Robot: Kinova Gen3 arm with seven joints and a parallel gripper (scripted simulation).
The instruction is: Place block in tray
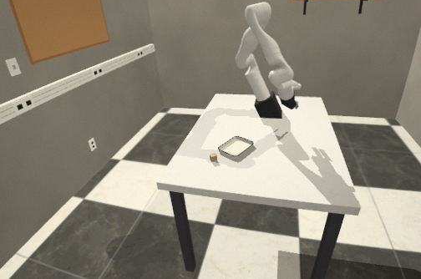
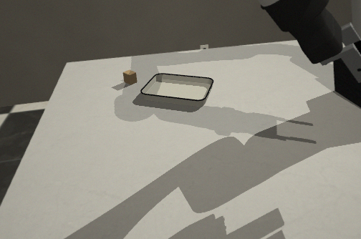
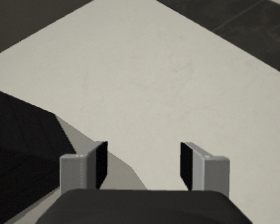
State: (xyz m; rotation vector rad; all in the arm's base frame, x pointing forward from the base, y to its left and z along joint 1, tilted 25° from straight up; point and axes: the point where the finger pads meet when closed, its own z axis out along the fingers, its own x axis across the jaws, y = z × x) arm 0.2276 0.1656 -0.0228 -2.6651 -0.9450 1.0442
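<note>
My gripper is now 40 cm to the left of the tan block, 33 cm short of it and 15 cm above it. Round my hand: white tray: 30 cm to the right, 22 cm ahead, 16 cm below.
</note>
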